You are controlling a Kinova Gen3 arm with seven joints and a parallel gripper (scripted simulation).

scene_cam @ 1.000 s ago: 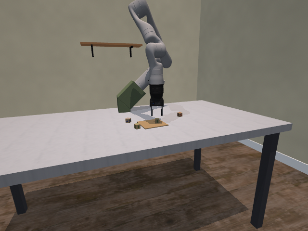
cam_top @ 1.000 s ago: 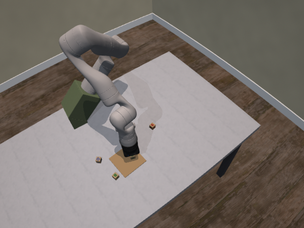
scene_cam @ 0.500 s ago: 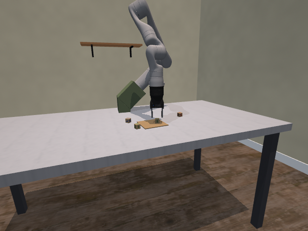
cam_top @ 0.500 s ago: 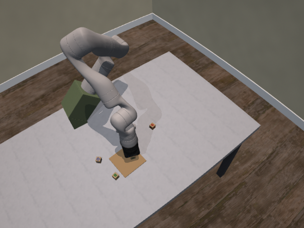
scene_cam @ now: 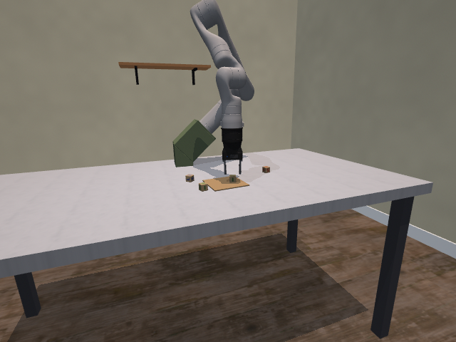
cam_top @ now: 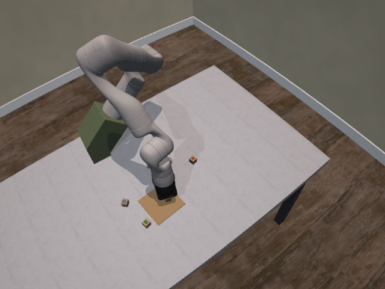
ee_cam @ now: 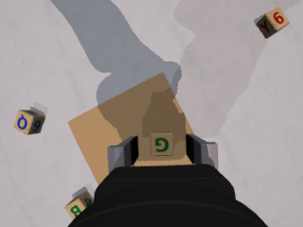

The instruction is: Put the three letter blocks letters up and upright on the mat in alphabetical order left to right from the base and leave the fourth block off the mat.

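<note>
My hand is 5 cm above the tan mat and 3 cm to the left of it.
</note>
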